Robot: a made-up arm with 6 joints.
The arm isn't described. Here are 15 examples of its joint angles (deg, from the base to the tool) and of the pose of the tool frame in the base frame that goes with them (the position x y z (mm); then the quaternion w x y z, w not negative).
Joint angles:
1: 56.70 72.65 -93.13 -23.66 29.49 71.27
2: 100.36 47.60 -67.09 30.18 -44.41 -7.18
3: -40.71 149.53 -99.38 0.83 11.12 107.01
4: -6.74 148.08 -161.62 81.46 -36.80 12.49
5: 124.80 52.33 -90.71 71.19 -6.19 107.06
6: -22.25 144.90 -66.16 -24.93 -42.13 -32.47
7: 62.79 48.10 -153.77 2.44 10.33 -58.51
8: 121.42 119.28 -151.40 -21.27 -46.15 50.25
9: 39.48 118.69 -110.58 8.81 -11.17 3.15
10: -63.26 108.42 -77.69 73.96 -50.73 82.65
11: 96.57 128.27 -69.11 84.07 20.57 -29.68
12: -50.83 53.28 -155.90 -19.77 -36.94 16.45
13: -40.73 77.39 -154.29 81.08 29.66 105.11
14: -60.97 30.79 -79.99 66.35 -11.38 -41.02
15: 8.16 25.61 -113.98 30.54 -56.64 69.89
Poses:
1: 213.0 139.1 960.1 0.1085 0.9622 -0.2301 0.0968
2: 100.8 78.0 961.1 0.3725 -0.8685 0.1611 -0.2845
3: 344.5 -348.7 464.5 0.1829 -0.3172 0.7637 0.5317
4: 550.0 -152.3 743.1 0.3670 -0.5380 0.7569 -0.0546
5: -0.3 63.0 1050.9 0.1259 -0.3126 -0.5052 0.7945
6: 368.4 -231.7 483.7 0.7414 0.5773 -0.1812 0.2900
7: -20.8 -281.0 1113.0 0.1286 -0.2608 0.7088 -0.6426
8: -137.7 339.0 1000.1 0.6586 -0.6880 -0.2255 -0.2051
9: 437.4 218.4 795.1 0.2286 0.8380 -0.3037 0.3915
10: 129.4 -398.3 734.1 0.6033 0.0336 0.7804 -0.1606
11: 1.1 339.9 518.6 0.4678 0.7963 0.3819 -0.0338
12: -184.6 122.1 1101.6 0.0878 -0.3180 -0.4406 0.8349
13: 57.4 -38.4 1155.9 0.5685 -0.8176 0.0858 0.0330
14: -63.3 -33.7 995.8 0.2157 0.1029 -0.8702 0.4309
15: -240.0 -126.7 1025.3 0.7889 -0.2894 0.0375 -0.5408
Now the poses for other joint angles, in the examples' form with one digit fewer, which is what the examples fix.
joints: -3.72 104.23 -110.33 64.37 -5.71 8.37
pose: 431 -97 871 0.105 -0.762 0.638 -0.042
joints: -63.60 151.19 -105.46 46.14 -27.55 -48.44
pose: 142 -494 503 0.610 0.245 -0.722 -0.218
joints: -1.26 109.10 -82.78 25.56 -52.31 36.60
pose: 420 -109 766 0.061 -0.653 0.730 -0.193
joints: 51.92 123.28 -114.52 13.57 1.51 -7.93
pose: 388 318 762 0.290 0.851 -0.138 0.415
